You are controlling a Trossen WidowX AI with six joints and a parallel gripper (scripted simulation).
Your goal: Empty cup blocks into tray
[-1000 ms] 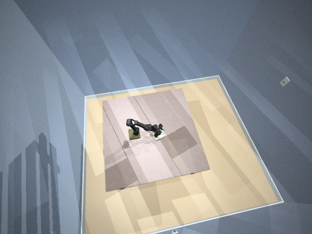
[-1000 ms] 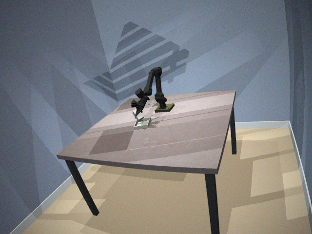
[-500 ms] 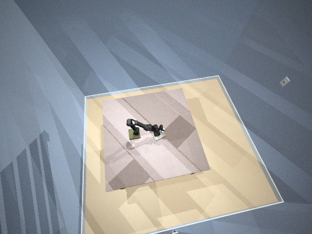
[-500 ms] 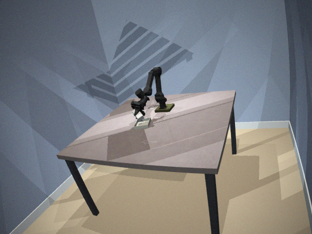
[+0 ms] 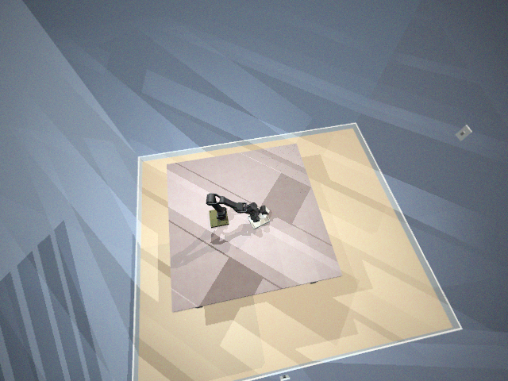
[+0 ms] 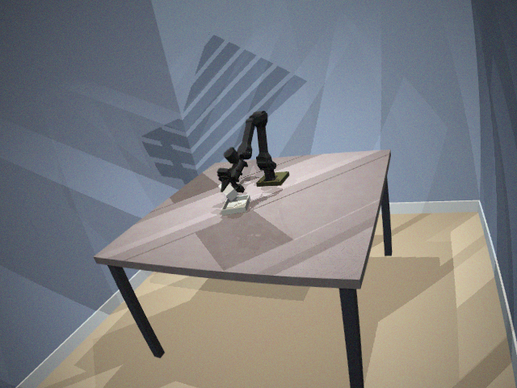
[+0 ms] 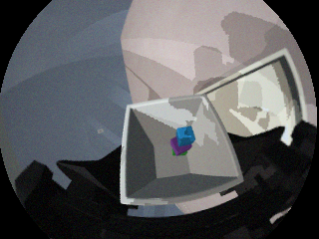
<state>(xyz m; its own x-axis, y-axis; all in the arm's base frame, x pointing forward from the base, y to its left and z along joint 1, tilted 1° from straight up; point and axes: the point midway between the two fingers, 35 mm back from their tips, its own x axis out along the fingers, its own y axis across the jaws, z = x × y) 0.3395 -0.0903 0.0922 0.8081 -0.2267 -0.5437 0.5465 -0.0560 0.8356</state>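
My gripper tip is 10 mm past the purple block and 20 mm to the right of it. Round my gripper tip: square cup (10 mm behind, 30 mm to the left, 10 mm above); blue block (20 mm behind, 10 mm to the left).
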